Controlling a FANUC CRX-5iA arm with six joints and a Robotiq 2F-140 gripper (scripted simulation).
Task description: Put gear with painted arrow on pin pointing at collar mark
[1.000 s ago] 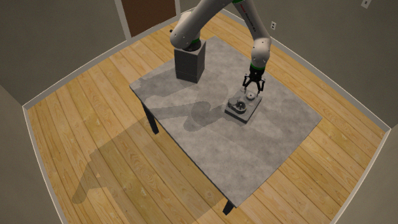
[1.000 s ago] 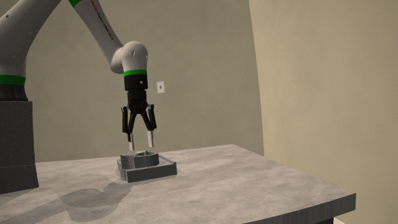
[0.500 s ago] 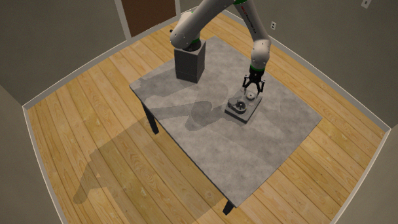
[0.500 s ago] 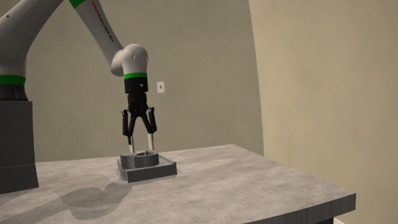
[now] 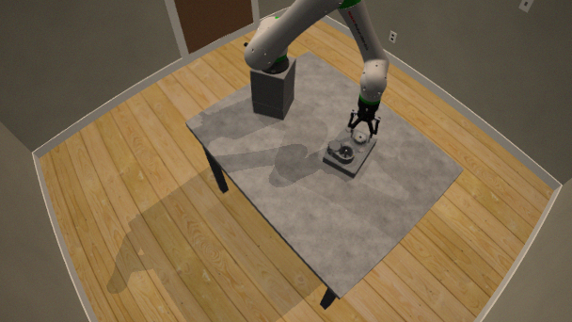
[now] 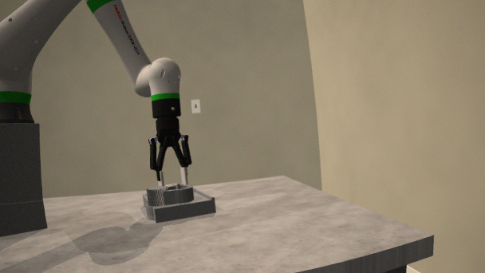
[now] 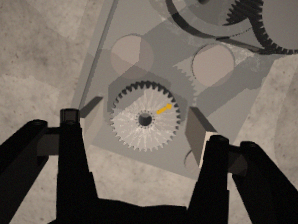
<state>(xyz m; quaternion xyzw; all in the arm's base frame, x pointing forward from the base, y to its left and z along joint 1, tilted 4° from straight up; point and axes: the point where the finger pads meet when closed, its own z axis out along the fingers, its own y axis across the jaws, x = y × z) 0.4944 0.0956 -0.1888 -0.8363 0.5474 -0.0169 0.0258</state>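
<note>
Right now my hand is 30 mm above the loose gear.
</note>
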